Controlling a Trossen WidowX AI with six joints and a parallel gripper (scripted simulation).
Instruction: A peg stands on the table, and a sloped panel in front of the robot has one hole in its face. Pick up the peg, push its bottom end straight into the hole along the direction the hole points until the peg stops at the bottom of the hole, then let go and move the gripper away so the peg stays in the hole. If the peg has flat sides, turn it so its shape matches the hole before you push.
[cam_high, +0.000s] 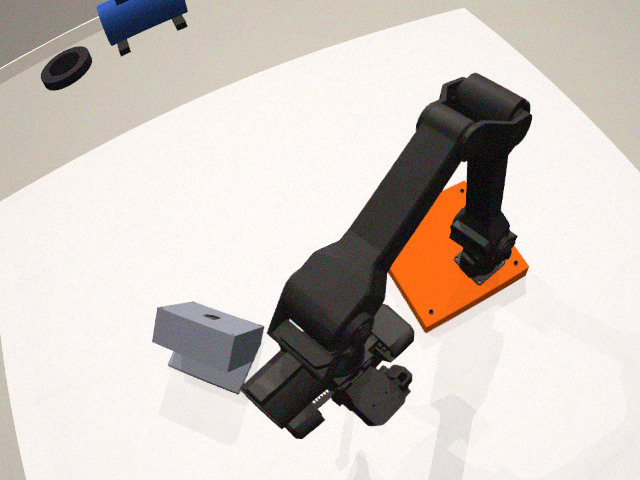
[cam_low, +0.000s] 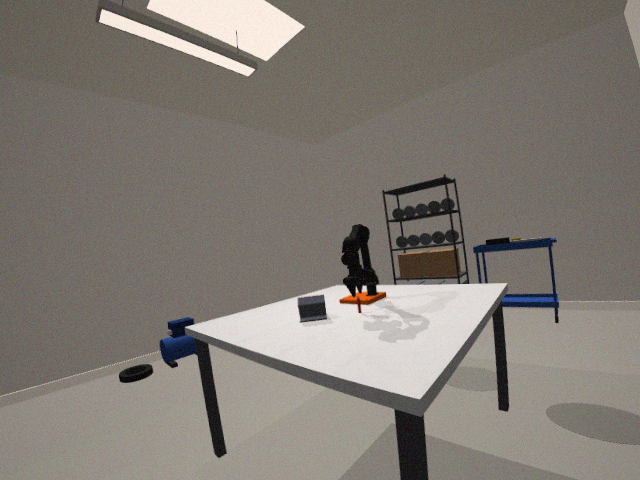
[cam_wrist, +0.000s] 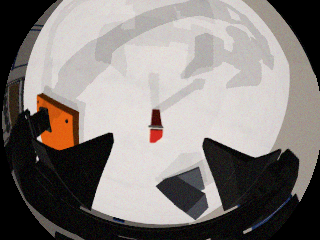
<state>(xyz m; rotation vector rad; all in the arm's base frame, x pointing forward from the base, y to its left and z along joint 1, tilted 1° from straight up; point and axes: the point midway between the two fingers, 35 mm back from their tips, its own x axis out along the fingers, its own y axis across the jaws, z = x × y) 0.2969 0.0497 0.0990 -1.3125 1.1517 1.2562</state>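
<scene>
Right now my gripper tip is 3 cm above the red peg. The rest, counted from my gripper tip: grey panel block (20 cm to the right, 10 cm ahead, 4 cm below).
</scene>
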